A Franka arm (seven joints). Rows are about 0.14 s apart.
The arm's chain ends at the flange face. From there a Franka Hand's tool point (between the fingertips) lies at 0.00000 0.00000 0.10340 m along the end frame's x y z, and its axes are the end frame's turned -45 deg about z.
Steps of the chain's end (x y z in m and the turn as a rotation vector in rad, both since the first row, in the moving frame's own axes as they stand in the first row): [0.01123, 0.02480, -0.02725, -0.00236, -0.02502, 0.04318]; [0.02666, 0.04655, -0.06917, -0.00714, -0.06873, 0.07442]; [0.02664, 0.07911, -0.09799, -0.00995, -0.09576, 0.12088]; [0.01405, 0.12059, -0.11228, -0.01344, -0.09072, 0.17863]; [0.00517, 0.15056, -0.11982, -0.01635, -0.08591, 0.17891]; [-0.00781, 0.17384, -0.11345, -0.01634, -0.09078, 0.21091]
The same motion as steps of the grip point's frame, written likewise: [-0.01156, 0.02378, -0.02728, 0.01602, -0.01936, 0.04318]; [-0.01943, 0.04707, -0.06942, 0.04355, -0.05365, 0.07442]; [-0.04442, 0.06806, -0.09847, 0.06068, -0.07475, 0.12088]; [-0.08240, 0.08891, -0.11271, 0.05465, -0.07365, 0.17863]; [-0.10978, 0.10440, -0.12021, 0.04919, -0.07231, 0.17891]; [-0.13564, 0.11118, -0.11389, 0.05264, -0.07575, 0.21091]
